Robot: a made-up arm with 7 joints.
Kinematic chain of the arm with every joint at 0, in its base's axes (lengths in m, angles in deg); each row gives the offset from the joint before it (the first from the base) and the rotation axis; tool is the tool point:
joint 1: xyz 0 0.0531 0 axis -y
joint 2: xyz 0 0.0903 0 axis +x
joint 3: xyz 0 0 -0.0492 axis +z
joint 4: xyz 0 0 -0.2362 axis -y
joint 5: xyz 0 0 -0.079 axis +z
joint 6: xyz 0 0 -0.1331 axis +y
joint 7: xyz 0 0 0 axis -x
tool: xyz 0 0 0
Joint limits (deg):
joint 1: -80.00..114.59
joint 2: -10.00..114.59
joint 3: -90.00..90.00
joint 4: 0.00..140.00
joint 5: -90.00..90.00
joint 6: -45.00..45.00
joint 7: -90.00..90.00
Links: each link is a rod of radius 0.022 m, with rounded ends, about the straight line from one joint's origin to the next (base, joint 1, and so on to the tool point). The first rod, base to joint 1, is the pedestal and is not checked.
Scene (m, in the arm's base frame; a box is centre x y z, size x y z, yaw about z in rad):
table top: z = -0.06
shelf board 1: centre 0.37 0.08 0 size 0.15 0.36 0.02 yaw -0.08
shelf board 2: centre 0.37 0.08 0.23 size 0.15 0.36 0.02 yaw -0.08
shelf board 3: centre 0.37 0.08 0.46 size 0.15 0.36 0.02 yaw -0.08
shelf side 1: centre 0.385 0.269 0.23 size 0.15 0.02 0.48 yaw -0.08
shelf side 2: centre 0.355 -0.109 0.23 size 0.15 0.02 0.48 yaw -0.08
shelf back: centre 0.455 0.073 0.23 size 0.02 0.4 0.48 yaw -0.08
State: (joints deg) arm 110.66 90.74 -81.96 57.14 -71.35 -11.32 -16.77
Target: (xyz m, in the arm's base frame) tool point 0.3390 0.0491 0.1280
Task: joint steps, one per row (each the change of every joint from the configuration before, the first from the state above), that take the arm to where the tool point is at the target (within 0.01 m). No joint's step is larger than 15 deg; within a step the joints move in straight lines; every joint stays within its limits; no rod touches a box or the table.
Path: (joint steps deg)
1: 0.79 -8.59 9.98 14.40 10.27 2.00 -4.59
2: 0.78 -8.59 9.99 14.41 10.26 1.99 -4.60
3: 0.79 -8.59 9.98 14.40 10.27 2.00 -4.59
4: 0.78 -8.59 9.98 14.40 10.27 1.99 -4.59
5: 0.79 -8.59 9.98 14.41 10.26 2.00 -4.59
6: 0.00 -4.85 -14.48 -5.94 -14.68 1.65 0.31
7: 0.00 -4.85 -14.49 -5.93 -14.69 1.66 0.32
8: 0.00 -4.85 -14.49 -5.94 -14.69 1.66 0.31
9: 0.00 -4.85 -14.49 -5.94 -14.68 1.65 0.32
10: -3.11 -4.40 2.00 -10.97 3.70 -8.30 10.85
11: -3.11 -4.40 1.99 -10.97 3.71 -8.30 10.85

